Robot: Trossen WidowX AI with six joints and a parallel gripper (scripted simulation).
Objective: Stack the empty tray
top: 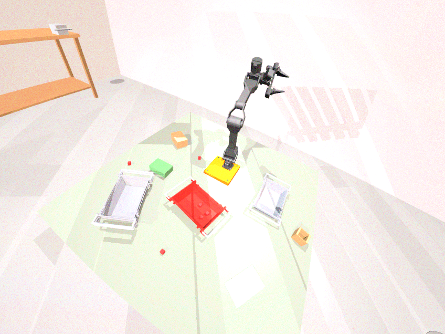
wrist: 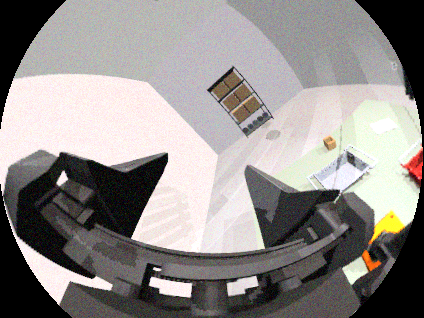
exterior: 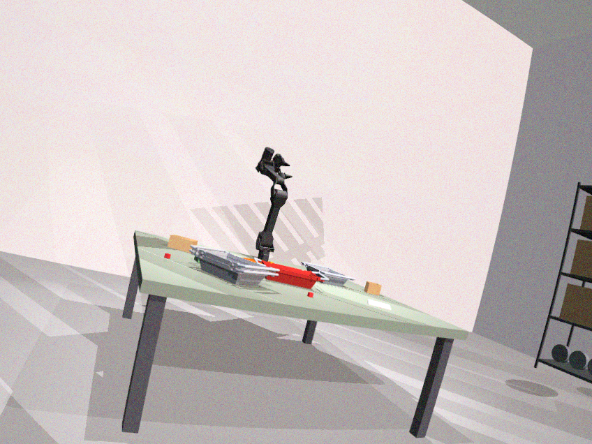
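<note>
The red block is 600 mm ahead of my gripper tip, 550 mm below it and 110 mm to the right of it. From my gripper tip the other things lie so: grey tray (520 mm below, 340 mm ahead, 220 mm to the left); then tan block (550 mm to the right, 530 mm below, 250 mm ahead); then tan box (550 mm below, 470 mm ahead, 450 mm to the left).
</note>
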